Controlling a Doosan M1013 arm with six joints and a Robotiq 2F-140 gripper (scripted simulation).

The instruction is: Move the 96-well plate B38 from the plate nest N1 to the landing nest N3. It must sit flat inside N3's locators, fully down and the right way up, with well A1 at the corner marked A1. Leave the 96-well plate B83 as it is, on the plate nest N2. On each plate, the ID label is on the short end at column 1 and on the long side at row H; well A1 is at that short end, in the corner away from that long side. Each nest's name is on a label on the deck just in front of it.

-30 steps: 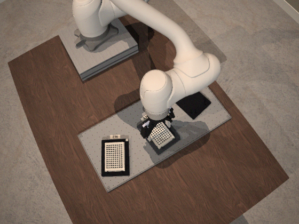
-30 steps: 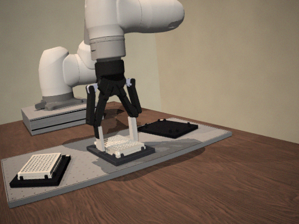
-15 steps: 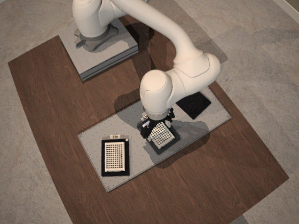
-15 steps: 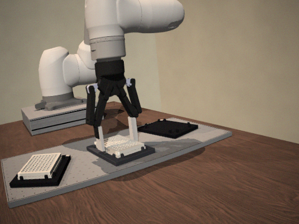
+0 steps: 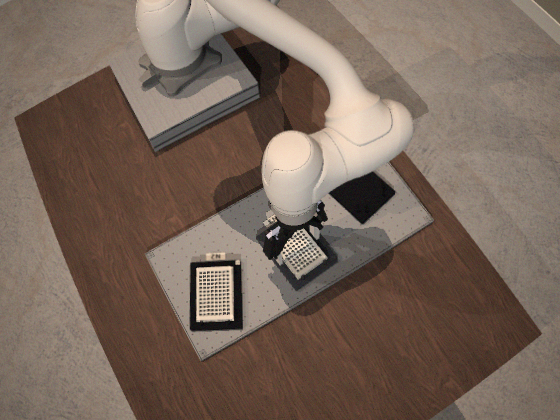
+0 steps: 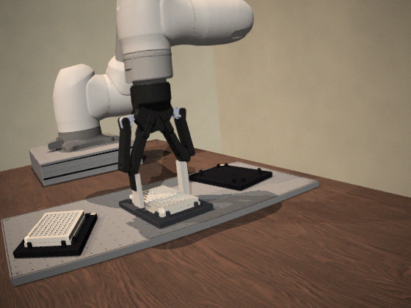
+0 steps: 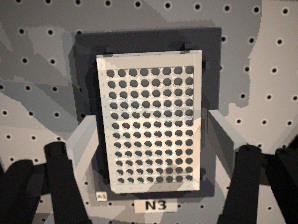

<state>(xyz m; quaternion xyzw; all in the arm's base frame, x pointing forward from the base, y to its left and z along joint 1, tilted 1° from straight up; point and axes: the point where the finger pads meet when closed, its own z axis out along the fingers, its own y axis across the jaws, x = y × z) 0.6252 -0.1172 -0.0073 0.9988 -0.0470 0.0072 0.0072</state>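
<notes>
The white 96-well plate B38 is 20 mm below my hand. Also, from my hand: N3 label: 100 mm behind, 10 mm to the left, 40 mm below; N2 label: 120 mm behind, 150 mm to the right, 40 mm below; dark grey landing nest N3: 40 mm below.
</notes>
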